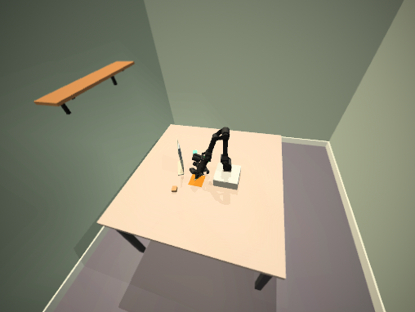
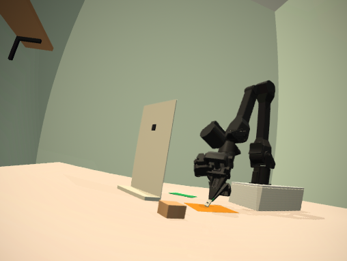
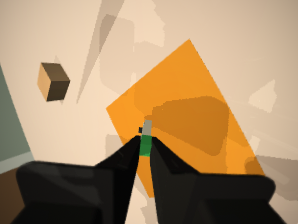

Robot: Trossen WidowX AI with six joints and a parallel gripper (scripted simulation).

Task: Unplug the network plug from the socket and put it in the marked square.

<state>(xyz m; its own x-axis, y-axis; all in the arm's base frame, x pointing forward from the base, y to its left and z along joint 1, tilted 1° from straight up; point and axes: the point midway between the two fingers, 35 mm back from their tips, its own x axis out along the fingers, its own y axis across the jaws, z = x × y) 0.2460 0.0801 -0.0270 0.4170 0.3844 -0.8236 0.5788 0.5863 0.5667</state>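
Now: gripper tip 1 cm past the orange square and 2 cm above it. From my gripper tip the other things lie so: beige panel (16 cm ahead, 13 cm to the right, 11 cm above); network plug (right at my gripper tip); brown block (15 cm ahead, 12 cm to the left, 1 cm below).
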